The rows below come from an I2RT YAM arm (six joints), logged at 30 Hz.
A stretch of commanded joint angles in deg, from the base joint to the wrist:
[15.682 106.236 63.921 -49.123 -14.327 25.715]
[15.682 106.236 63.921 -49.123 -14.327 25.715]
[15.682 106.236 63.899 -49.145 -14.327 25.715]
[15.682 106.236 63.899 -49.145 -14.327 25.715]
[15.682 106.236 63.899 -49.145 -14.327 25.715]
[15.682 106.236 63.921 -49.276 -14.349 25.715]
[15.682 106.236 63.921 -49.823 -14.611 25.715]
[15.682 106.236 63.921 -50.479 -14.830 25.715]
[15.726 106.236 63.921 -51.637 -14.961 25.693]
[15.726 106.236 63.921 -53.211 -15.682 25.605]
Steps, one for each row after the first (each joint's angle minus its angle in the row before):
[0.000 0.000 0.000 0.000 0.000 0.000]
[0.000 0.000 -0.022 -0.022 0.000 0.000]
[0.000 0.000 0.000 0.000 0.000 0.000]
[0.000 0.000 0.000 0.000 0.000 0.000]
[0.000 0.000 0.022 -0.131 -0.022 0.000]
[0.000 0.000 0.000 -0.547 -0.262 0.000]
[0.000 0.000 0.000 -0.656 -0.219 0.000]
[0.044 0.000 0.000 -1.158 -0.131 -0.022]
[0.000 0.000 0.000 -1.574 -0.721 -0.088]

